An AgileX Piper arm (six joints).
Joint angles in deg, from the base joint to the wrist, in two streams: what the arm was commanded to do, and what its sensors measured. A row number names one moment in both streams.
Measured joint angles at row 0:
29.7 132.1 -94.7 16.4 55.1 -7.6
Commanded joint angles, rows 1 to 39:
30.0 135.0 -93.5 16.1 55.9 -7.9
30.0 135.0 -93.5 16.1 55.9 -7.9
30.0 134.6 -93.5 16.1 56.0 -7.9
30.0 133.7 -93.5 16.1 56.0 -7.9
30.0 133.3 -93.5 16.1 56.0 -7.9
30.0 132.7 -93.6 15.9 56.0 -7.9
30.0 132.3 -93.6 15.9 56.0 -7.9
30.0 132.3 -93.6 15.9 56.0 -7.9
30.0 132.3 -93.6 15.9 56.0 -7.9
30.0 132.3 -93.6 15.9 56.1 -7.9
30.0 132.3 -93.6 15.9 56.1 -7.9
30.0 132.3 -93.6 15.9 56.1 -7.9
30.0 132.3 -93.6 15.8 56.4 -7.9
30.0 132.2 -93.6 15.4 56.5 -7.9
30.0 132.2 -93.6 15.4 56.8 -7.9
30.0 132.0 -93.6 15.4 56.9 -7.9
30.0 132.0 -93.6 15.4 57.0 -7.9
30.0 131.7 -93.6 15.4 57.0 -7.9
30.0 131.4 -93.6 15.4 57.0 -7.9
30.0 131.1 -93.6 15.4 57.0 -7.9
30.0 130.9 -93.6 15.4 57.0 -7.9
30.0 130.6 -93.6 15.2 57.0 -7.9
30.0 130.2 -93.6 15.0 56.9 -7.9
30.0 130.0 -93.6 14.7 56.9 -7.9
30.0 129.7 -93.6 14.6 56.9 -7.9
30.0 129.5 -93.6 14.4 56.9 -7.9
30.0 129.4 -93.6 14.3 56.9 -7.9
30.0 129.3 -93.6 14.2 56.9 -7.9
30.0 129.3 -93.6 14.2 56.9 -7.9
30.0 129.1 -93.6 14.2 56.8 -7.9
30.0 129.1 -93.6 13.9 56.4 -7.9
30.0 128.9 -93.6 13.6 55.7 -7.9
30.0 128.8 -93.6 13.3 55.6 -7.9
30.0 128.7 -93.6 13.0 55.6 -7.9
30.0 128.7 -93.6 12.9 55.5 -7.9
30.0 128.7 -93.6 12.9 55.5 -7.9
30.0 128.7 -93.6 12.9 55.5 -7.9
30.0 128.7 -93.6 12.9 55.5 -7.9
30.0 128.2 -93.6 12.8 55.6 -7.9
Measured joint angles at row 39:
29.9 129.3 -93.8 13.6 55.8 -7.6
